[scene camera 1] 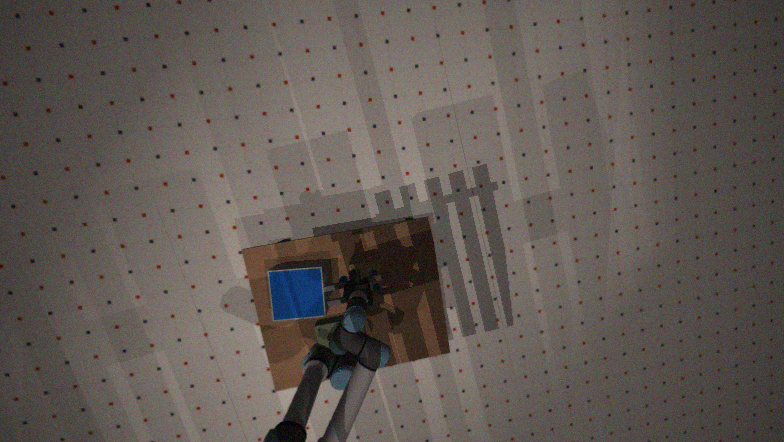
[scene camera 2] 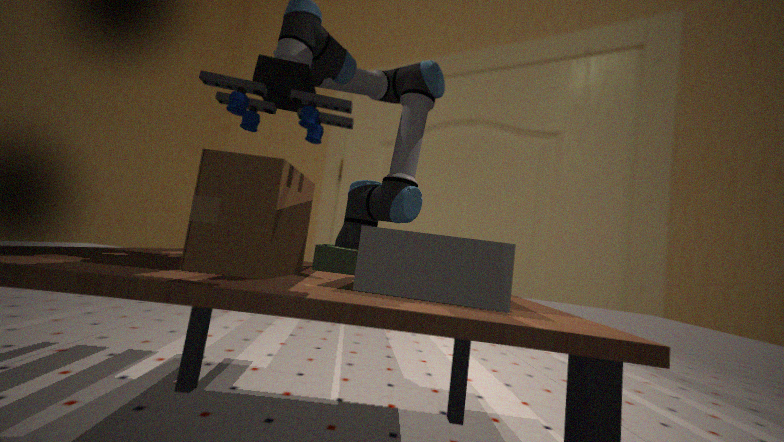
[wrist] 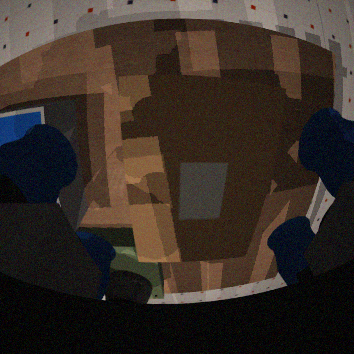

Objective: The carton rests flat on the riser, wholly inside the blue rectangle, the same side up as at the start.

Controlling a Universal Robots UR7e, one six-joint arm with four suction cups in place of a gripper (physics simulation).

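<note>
The brown carton [scene camera 2: 236,214] [wrist: 225,125] stands upright on the table to the left of the riser in the scene camera 2 view; in the scene camera 1 view the arm and shadow obscure it. A pale patch shows on its near side and a grey one on its top. The grey riser [scene camera 2: 433,269] [wrist: 62,120] stands apart from it; the filled blue rectangle [scene camera 1: 296,293] [wrist: 20,125] with a pale border lies on its top. My gripper [scene camera 1: 359,282] [scene camera 2: 277,118], with four blue suction cups, is open and empty, above the carton with a visible gap.
The brown wooden table [scene camera 1: 290,362] [scene camera 2: 592,329] [wrist: 40,55] carries them. A green block [scene camera 1: 326,332] [scene camera 2: 334,258] [wrist: 125,252] lies near the arm's base side, behind the carton and riser in the scene camera 2 view. Strong shadows cross the table.
</note>
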